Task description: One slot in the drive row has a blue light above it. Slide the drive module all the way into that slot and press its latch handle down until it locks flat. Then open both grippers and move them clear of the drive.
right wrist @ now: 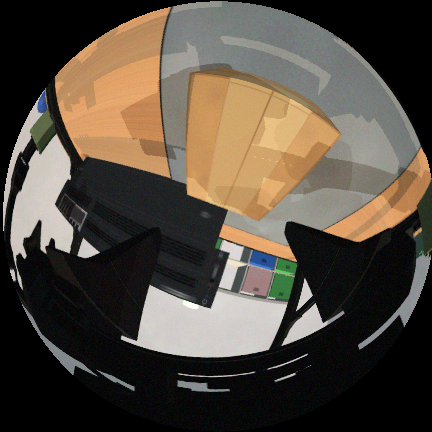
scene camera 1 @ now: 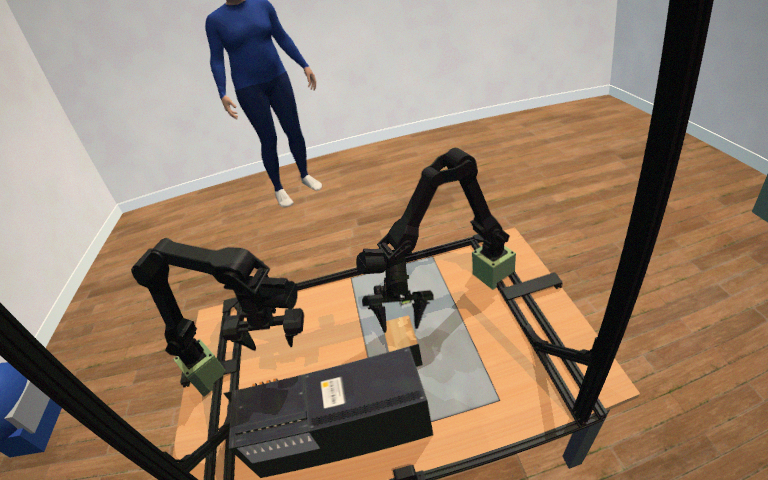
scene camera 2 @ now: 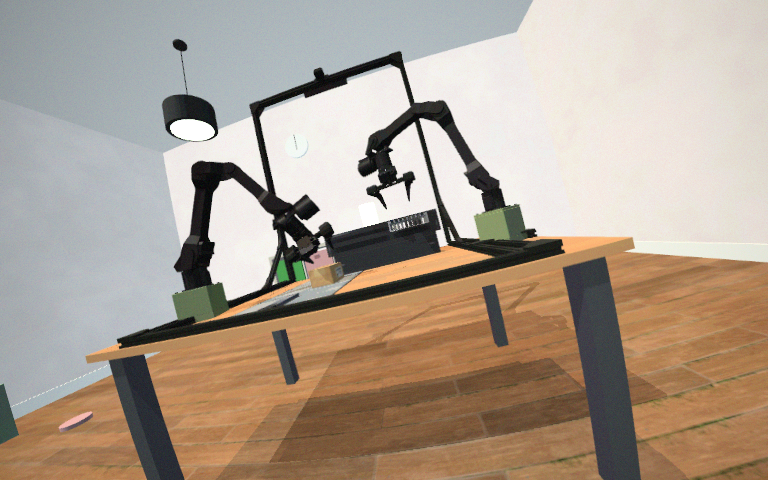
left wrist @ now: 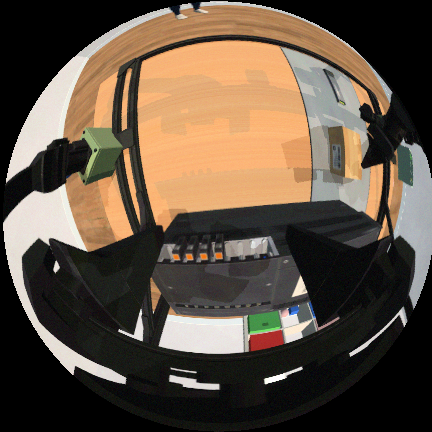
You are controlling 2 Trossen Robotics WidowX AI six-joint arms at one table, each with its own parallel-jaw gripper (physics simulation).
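Places are measured from the left arm's base along level axes (x back, y left, z down), in centimetres.
Pixels of known places: left gripper, fingertip midpoint: [right wrist: 45,228] [scene camera 1: 273,347] [scene camera 2: 397,205] [left wrist: 226,231]; right gripper, fingertip midpoint: [right wrist: 224,231] [scene camera 1: 401,330] [scene camera 2: 323,255] [left wrist: 365,164]; left arm's base, origin of the base link: [scene camera 1: 193,357] [scene camera 2: 496,209] [left wrist: 82,155]; right arm's base, origin of the base link: [scene camera 1: 493,252] [scene camera 2: 198,287].
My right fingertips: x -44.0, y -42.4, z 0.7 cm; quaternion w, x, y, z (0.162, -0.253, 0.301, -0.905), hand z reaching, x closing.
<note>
For each thing: its top centre in the pictures, then the offset to it from my right fingertips. Level surfaces: height alone.
- black drive chassis, middle of its top: [left wrist: 294,287] [scene camera 1: 321,397] [right wrist: 106,249] [scene camera 2: 380,224] dx +28.7, dy -2.7, dz -7.6 cm
- slim dark module, middle of its top: [scene camera 2: 279,300] [left wrist: 336,85] dx -18.9, dy +17.1, dz +8.8 cm
- grey mat, its level: dz +9.8 cm
- cardboard box, middle of its top: [right wrist: 239,169] [left wrist: 353,153] [scene camera 1: 399,334] [scene camera 2: 325,266] dx -0.8, dy +1.9, dz +3.8 cm
The black drive chassis [scene camera 1: 362,421] [scene camera 2: 373,251] [left wrist: 215,282] [right wrist: 145,190] stands on the table. In the left wrist view, several installed modules with orange marks [left wrist: 189,256] fill the left of its drive row, beside open slots. A tiny blue light [left wrist: 264,256] shows near the row's right end; its exact slot is unclear. A slim dark module [left wrist: 335,86] [scene camera 2: 277,301] lies on the grey mat [left wrist: 305,75] [scene camera 1: 464,384]. My left gripper [scene camera 1: 270,344] [scene camera 2: 397,203] [left wrist: 226,231] is open and empty above the chassis. My right gripper [scene camera 1: 401,328] [scene camera 2: 321,254] [right wrist: 224,231] is open and empty above a cardboard box.
The cardboard box [scene camera 1: 400,332] [scene camera 2: 325,275] [left wrist: 345,152] [right wrist: 235,140] stands on the mat, close to the chassis and under my right gripper. Black frame rails [scene camera 1: 215,407] edge the table. Coloured bins [left wrist: 265,322] [right wrist: 257,281] show beyond the chassis.
</note>
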